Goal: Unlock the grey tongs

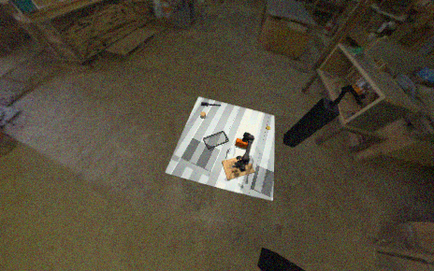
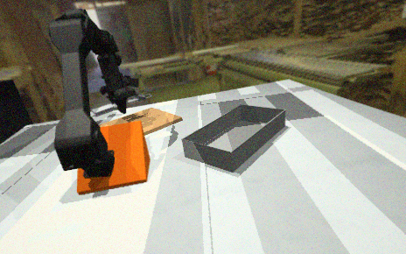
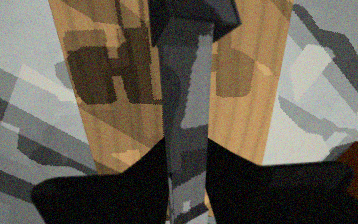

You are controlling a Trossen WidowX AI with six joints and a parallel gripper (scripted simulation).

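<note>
Right now my gripper tip is 6 cm above the wooden board and 1 cm to the left of it. Round my gripper tip: yellow thing: 77 cm to the right, 25 cm behind, 6 cm below; then dark tool: 78 cm to the right, 74 cm ahead, 6 cm below; then roasting tin: 39 cm ahead, 22 cm to the right, 4 cm below.
</note>
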